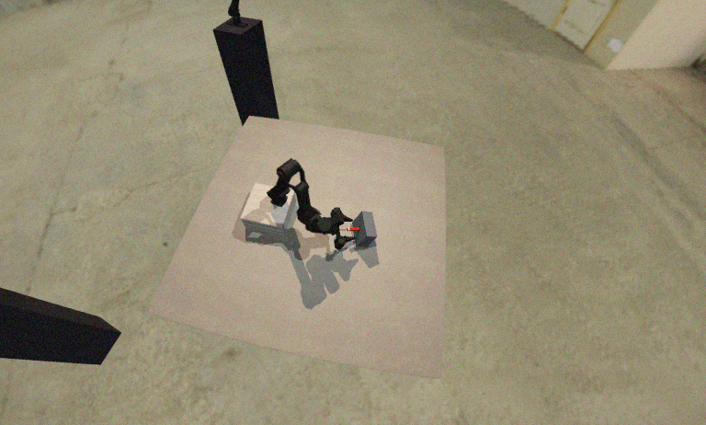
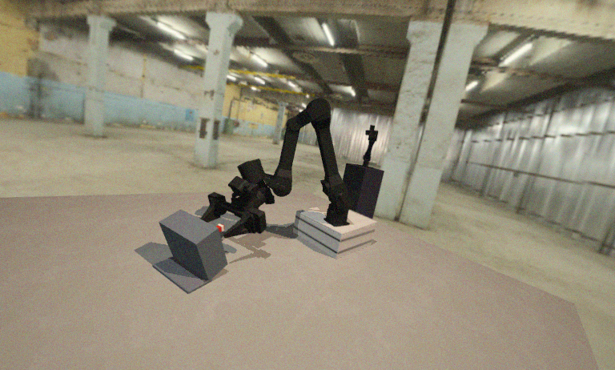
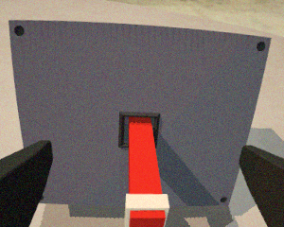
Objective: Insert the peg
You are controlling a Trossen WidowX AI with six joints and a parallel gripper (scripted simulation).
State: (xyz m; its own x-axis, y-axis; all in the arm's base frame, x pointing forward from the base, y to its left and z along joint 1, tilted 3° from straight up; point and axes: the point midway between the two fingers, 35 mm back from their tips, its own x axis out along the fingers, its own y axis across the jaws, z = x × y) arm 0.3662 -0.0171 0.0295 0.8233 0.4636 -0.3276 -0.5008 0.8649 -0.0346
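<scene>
Now: gripper tip 10 mm past the red square peg. The rest, counted from my gripper tip: grey sloped panel 40 mm ahead, 30 mm to the left, 20 mm below.
</scene>
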